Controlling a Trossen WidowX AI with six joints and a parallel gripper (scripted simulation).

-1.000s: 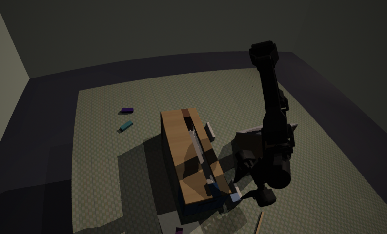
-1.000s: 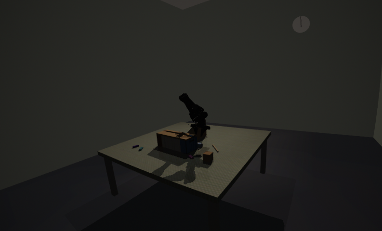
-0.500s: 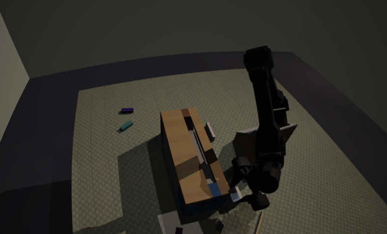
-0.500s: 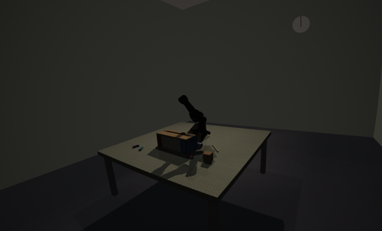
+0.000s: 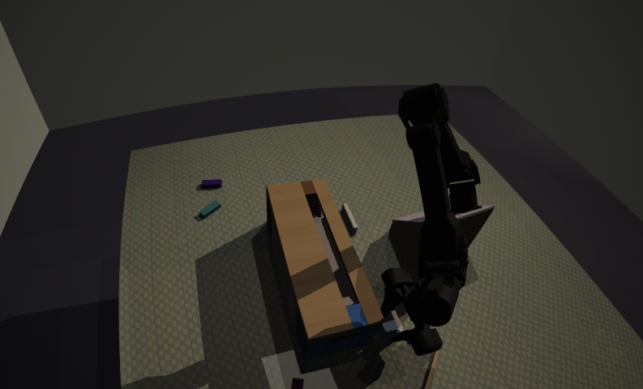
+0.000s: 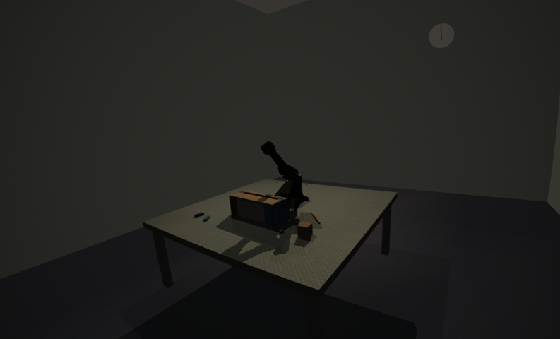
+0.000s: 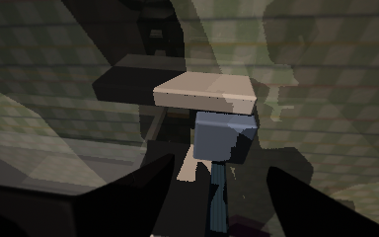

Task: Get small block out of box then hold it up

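Right now the grey-blue block is 20 mm below my gripper tip and 10 mm behind it. Round my gripper tip: thin wooden stick: 150 mm to the left, 40 mm behind, 30 mm below; then wooden-topped box: 180 mm to the right, 60 mm ahead, 30 mm above; then brown cube: 220 mm to the left, 180 mm ahead, 10 mm below.
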